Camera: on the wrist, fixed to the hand. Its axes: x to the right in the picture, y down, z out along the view.
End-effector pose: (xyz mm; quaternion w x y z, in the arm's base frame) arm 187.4 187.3 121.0 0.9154 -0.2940 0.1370 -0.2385
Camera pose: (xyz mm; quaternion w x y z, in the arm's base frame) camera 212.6 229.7 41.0 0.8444 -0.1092 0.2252 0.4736
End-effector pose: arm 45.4 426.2 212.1 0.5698 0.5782 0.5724 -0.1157
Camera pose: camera 100.2 483.6 262.4 0.5170 0.8191 -0.0290 0.2471
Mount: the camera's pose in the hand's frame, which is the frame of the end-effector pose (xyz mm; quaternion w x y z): 8.3 87.5 -33.3 0.7230 0.0297 -0.0748 0.6862
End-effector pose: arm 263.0 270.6 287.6 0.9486 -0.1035 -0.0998 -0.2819
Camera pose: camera 322.8 329.6 245.5 0.8749 -0.1362 -0.0805 0.4578
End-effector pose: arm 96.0 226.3 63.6 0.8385 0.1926 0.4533 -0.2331
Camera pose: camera 127.1 313.8 49.2 0.7943 0.4578 0.1259 0.3790
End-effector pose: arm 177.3 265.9 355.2 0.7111 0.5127 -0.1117 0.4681
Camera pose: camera 102.8 301.4 400.2 0.1693 0.3501 -0.4718 0.7913
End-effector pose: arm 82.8 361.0 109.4 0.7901 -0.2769 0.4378 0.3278
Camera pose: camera 2.6 394.4 73.6 0.3873 0.1482 0.4571 0.7868
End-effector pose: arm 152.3 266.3 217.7 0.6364 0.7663 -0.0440 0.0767
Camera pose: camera 144.0 283.0 309.8 0.3814 0.5484 -0.6029 0.4361
